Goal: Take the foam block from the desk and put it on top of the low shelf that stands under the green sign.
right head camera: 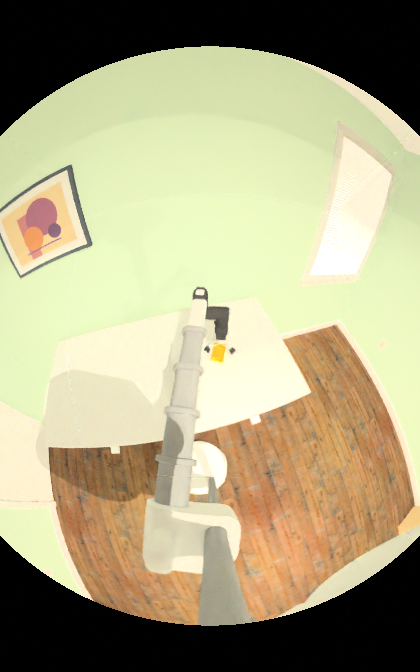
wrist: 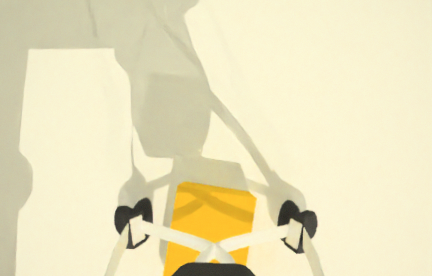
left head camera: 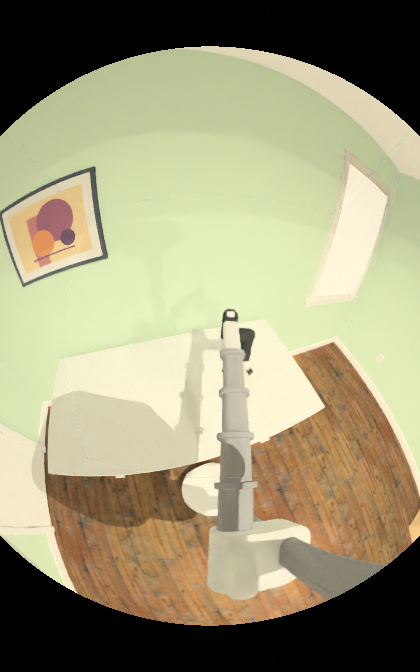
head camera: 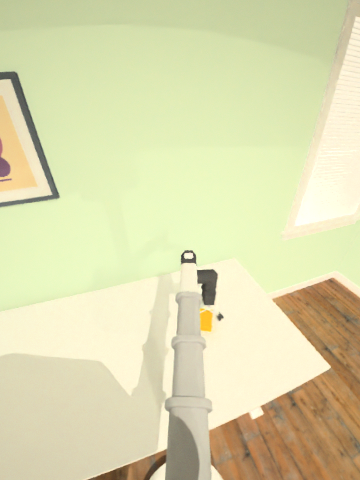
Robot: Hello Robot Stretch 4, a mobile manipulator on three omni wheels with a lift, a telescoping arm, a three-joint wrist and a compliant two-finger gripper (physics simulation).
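Frame: origin at the robot's base, x ahead, y left, z up, level; centimetres.
Seen in the pictures: gripper, fingertip midpoint: (wrist: 216,215) (head camera: 206,319).
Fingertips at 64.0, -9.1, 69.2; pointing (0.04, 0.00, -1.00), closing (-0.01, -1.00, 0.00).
Observation:
A point is followed by its place in that frame, as x, y, z.
The foam block (head camera: 206,323) {58.8, -8.5, 73.7} (right head camera: 218,353) (wrist: 212,220) {64.5, -8.7, 73.7} is an orange-yellow box lying on the white desk (head camera: 100,335) {53.7, 41.4, 69.2} (left head camera: 125,370) (right head camera: 115,360) (wrist: 360,125) {72.6, -22.6, 69.2}. My gripper (right head camera: 220,350) (wrist: 216,215) {64.0, -9.1, 69.2} is open, low over the desk. In the wrist view its dark fingertips stand left and right of the block, with a gap on each side, and the block's lower end is hidden by the gripper body. In the left head view the arm hides the block; one fingertip shows at the arm's right. The low shelf and the green sign do not show in these views.
The green wall behind the desk bears a framed picture (head camera: 32,135) {82.6, 57.9, 151.1} (left head camera: 55,227) (right head camera: 45,222) and a window (head camera: 332,150) {137.1, -93.1, 137.3} (left head camera: 350,235) (right head camera: 352,210). A white round object (left head camera: 200,490) (right head camera: 210,467) shows near the desk's front edge. Wooden floor (left head camera: 340,450) (right head camera: 325,450) lies in front and right.

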